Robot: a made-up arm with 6 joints. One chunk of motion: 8 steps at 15 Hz.
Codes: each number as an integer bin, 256 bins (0 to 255) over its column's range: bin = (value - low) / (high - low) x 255, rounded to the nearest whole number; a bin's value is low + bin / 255 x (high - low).
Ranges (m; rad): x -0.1..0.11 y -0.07..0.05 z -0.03..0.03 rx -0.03..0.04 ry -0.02..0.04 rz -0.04..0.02
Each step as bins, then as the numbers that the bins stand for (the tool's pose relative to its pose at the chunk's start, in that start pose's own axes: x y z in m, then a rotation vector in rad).
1 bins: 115 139 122 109 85 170
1 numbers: -0.0053 -0.0046 -0.0013 -0.0001 0.0000 0.0000
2 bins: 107 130 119 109 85 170
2 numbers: -0.0119 -0.0088 -0.0020 -0.0001 0.0000 0.0000
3 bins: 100 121 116 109 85 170
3 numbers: -0.0176 -0.0131 -0.0027 -0.0001 0.0000 0.0000
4 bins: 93 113 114 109 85 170
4 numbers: -0.0234 -0.0168 -0.0032 -0.0001 0.0000 0.0000
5 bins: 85 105 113 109 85 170
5 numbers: -0.0300 -0.0206 -0.0034 -0.0001 0.0000 0.0000
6 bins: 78 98 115 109 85 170
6 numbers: -0.0358 -0.0239 -0.0029 -0.0001 0.0000 0.0000
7 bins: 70 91 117 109 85 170
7 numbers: -0.0424 -0.0272 -0.0025 -0.0001 0.0000 0.0000
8 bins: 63 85 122 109 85 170
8 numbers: -0.0481 -0.0300 -0.0013 -0.0001 0.0000 0.0000
